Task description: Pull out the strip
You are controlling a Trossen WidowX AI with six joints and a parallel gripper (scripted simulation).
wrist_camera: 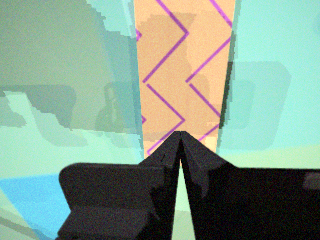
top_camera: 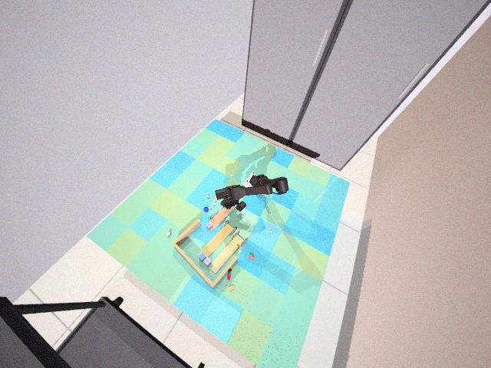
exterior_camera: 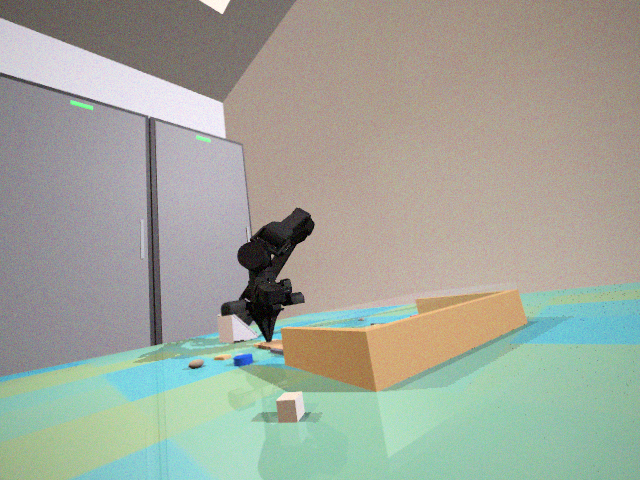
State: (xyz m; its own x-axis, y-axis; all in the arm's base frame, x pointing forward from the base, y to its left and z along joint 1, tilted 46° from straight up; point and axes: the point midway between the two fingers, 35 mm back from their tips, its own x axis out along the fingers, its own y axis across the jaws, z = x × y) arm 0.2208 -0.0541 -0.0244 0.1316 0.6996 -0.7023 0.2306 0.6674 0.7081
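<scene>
Now: the blue disc 11 cm ahead of my gripper tip and 13 cm to the right of it.
</scene>
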